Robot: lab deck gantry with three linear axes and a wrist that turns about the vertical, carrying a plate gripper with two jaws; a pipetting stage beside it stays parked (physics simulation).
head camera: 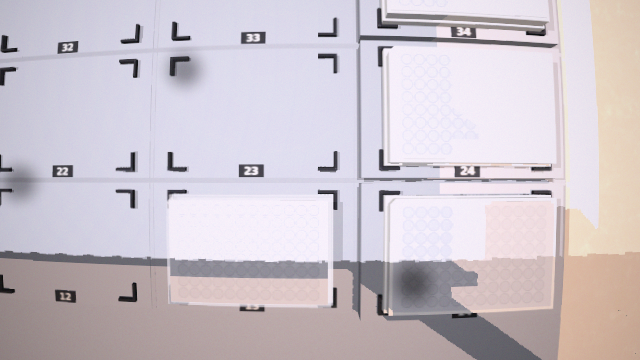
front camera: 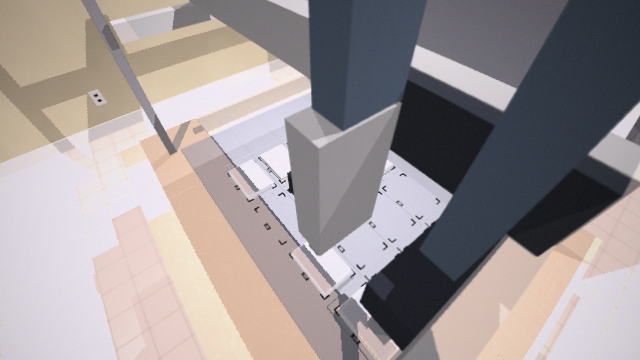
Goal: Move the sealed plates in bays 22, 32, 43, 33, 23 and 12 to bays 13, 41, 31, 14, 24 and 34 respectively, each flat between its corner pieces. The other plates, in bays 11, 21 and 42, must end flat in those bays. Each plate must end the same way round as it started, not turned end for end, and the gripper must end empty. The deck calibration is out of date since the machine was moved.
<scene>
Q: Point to a bay 24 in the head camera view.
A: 370, 78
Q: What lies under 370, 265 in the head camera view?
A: A bay 14.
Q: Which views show my gripper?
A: The front camera view only.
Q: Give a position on a bay 22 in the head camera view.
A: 89, 112
</scene>
